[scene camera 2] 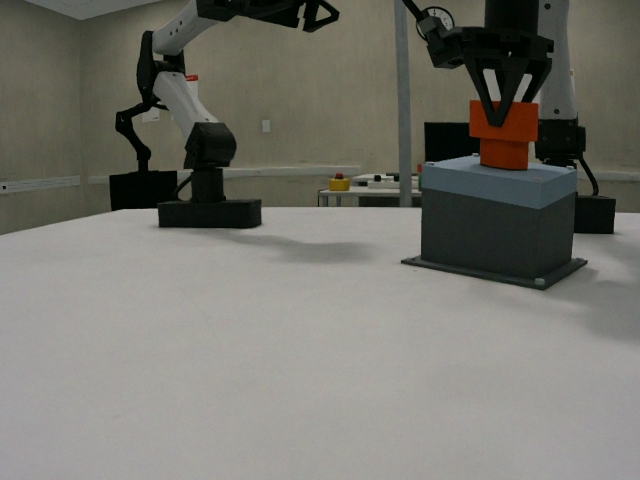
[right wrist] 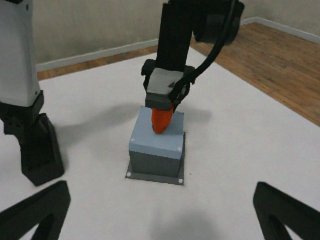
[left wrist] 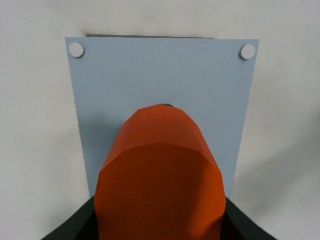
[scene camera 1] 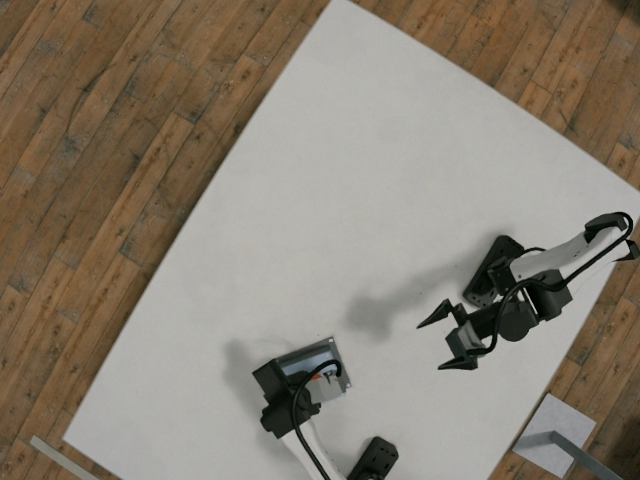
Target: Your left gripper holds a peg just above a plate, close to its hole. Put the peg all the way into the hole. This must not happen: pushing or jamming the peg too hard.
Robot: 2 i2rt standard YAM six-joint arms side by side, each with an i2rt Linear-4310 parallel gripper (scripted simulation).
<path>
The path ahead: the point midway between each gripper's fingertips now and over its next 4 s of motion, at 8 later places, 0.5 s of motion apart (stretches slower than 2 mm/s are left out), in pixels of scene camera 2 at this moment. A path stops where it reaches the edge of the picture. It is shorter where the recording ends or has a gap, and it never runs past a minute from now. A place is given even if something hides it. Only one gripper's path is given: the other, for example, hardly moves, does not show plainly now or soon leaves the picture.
My left gripper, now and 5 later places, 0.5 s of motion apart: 504,125; 505,133; 505,141; 504,140; 507,109; 505,108
</path>
